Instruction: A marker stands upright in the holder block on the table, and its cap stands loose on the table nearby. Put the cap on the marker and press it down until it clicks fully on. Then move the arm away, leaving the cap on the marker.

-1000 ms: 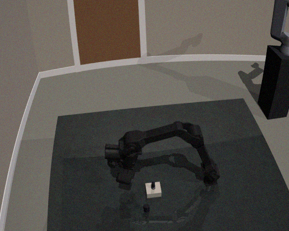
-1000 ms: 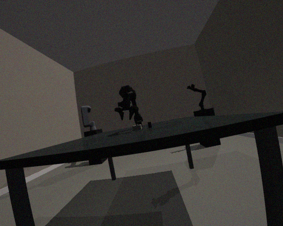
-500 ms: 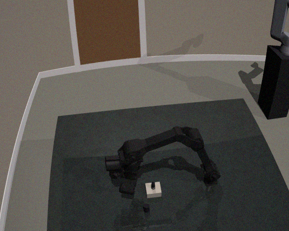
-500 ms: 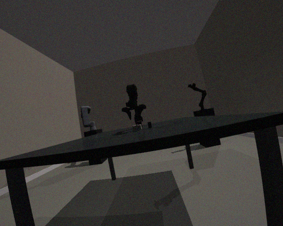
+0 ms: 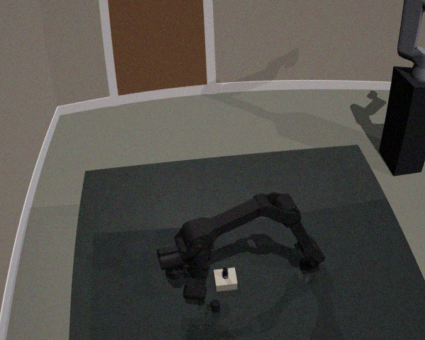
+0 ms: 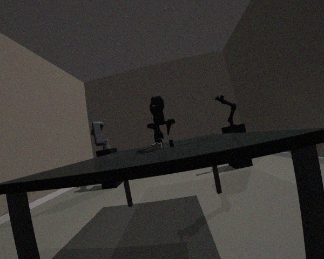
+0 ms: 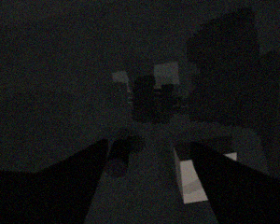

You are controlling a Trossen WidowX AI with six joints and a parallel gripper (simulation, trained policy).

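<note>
My gripper tip is 60 mm above the dark cap, 40 mm to the right of it and 40 mm past it. The rest, counted from my gripper tip: pale holder block (90 mm behind, 70 mm to the right, 60 mm below).
</note>
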